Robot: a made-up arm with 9 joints. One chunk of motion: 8 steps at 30 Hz.
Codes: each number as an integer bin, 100 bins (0 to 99) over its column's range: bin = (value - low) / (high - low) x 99, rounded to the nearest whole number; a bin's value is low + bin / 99 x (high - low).
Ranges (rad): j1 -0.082..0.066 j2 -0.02..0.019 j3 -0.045..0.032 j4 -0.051..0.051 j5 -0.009..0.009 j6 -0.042..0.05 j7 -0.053..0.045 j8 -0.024..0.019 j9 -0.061..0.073
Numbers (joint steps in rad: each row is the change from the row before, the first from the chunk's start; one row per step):
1: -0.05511 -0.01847 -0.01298 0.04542 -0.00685 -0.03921 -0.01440 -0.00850 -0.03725
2: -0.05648 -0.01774 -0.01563 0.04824 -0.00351 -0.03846 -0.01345 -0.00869 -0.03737
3: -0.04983 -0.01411 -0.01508 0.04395 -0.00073 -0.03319 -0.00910 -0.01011 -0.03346
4: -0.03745 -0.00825 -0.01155 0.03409 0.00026 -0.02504 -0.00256 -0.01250 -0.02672
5: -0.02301 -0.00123 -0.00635 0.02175 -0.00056 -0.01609 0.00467 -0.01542 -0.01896
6: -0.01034 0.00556 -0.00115 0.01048 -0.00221 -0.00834 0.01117 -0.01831 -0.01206
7: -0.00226 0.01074 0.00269 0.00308 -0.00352 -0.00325 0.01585 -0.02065 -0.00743
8: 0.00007 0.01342 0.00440 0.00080 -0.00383 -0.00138 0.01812 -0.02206 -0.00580
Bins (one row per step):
1: 18 4 41 94 12 3 39 36 18
2: 17 6 38 96 30 4 40 35 17
3: 22 15 38 92 45 9 44 32 20
4: 30 30 43 83 51 18 51 26 25
5: 39 48 50 71 46 28 58 20 31
6: 48 65 56 60 37 36 65 13 36
7: 53 78 61 52 30 42 70 8 40
8: 55 85 64 50 28 44 72 4 41

